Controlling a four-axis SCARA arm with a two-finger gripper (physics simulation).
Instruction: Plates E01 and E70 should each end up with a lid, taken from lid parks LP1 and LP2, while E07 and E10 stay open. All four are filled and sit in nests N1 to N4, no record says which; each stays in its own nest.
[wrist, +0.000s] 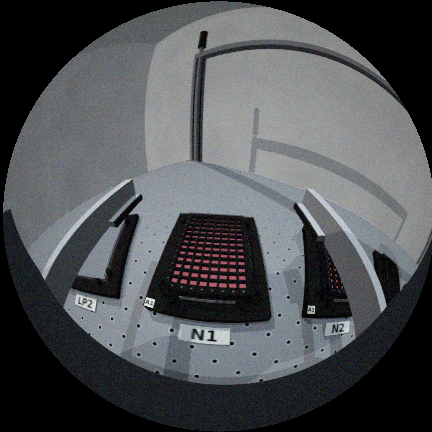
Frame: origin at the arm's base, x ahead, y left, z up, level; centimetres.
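Seen in the pictures: gripper, between the fingertips: (216, 189).
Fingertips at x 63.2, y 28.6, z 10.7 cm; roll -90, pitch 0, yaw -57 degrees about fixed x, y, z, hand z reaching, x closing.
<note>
Pixels of each thing's middle, then the offset from my fingertips to it. "spot": a spot on its surface instead. Level surfaces: height alone.
- nest N1, a spot on its surface: (257, 311) spot: dx -3.2, dy -7.4, dz -8.2 cm
- black plate, middle of its body: (211, 248) dx +0.3, dy +0.6, dz -7.5 cm
- Nest N2, middle of its body: (338, 264) dx +8.1, dy -16.2, dz -8.3 cm
- Lid park LP2, middle of its body: (97, 245) dx -11.3, dy +14.3, dz -8.4 cm
- further black holder, a spot on its surface: (387, 275) spot: dx +9.2, dy -30.5, dz -6.7 cm
- grey perforated deck, height of its surface: dz -9.4 cm
- dark upright post, middle of its body: (196, 103) dx +39.2, dy +41.9, dz +18.3 cm
My gripper (216, 189) is open and empty, its two fingers standing wide on either side of the view above nest N1 (257, 311). A black plate (212, 255) with pink-filled wells sits in N1 without a lid; the label strip on its front edge is too foreshortened to read. Nest N2 (314, 290) is at the right, partly behind the right finger. A plate (335, 274) with pink wells shows in it, its label not readable. Lid park LP2 (126, 252) is at the left with a pale, flat lid-like piece (100, 257) on it, partly hidden by the left finger. LP1 does not show.
A further black holder (387, 275) stands at the far right, partly behind the right finger. The nests stand on a grey perforated deck (215, 350). A dark upright post (197, 110) with a curved top rail rises behind the deck, before a pale wall.
</note>
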